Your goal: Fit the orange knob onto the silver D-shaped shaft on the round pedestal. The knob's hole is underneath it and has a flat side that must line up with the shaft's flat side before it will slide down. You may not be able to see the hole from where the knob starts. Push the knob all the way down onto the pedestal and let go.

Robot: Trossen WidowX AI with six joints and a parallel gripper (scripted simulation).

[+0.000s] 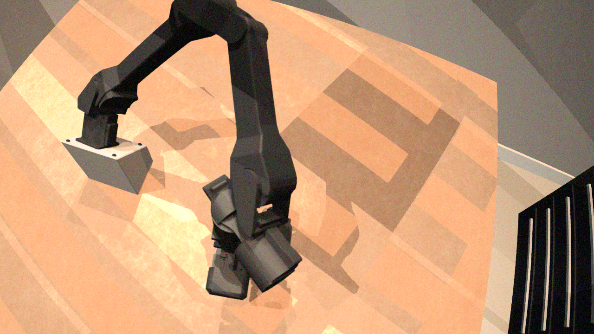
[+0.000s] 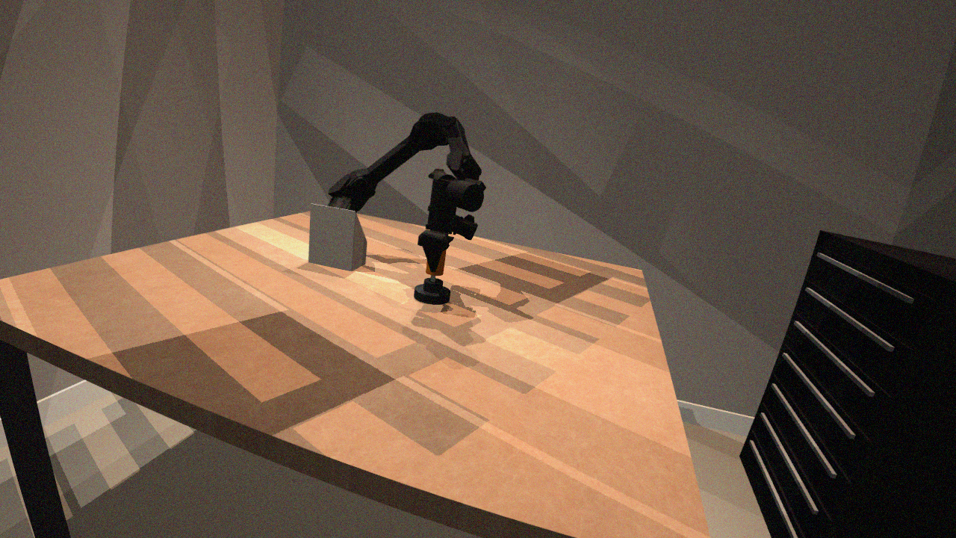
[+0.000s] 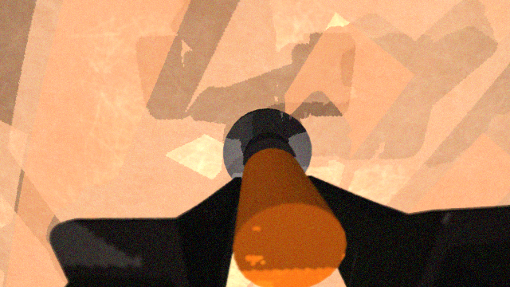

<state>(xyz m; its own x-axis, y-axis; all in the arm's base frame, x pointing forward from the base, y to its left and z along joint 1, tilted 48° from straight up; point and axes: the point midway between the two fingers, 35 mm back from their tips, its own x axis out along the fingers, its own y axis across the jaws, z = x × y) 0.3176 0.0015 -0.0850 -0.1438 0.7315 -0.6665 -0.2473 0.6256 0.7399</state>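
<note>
Now: the orange knob 3 cm above my gripper tip. Also, from my gripper tip: round pedestal 4 cm below.
</note>
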